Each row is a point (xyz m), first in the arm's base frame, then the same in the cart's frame.
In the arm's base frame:
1: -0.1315 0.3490 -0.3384
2: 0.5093 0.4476 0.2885
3: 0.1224 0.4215 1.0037
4: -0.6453 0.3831 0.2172
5: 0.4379 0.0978 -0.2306
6: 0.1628 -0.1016 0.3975
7: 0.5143 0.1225 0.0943
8: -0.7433 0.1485 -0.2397
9: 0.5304 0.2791 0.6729
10: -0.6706 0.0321 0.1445
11: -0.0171 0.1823 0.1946
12: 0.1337 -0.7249 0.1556
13: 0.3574 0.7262 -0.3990
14: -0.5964 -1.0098 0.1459
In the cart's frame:
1: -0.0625 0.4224 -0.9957
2: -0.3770 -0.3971 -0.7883
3: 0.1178 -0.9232 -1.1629
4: 0.4305 0.0875 -1.4632
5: -0.2497 0.1303 -0.4679
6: 0.2588 -0.3459 -0.6247
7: -0.2210 -0.2012 -0.5041
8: 0.5174 0.5605 -1.2580
9: -0.1636 -0.7542 -0.7288
10: 0.6608 0.1824 -1.2042
11: 0.1306 -0.1068 -0.9085
12: 0.6232 -0.0781 -0.1314
13: -0.6657 0.2838 -0.9507
14: 1.3076 0.2079 -0.3844

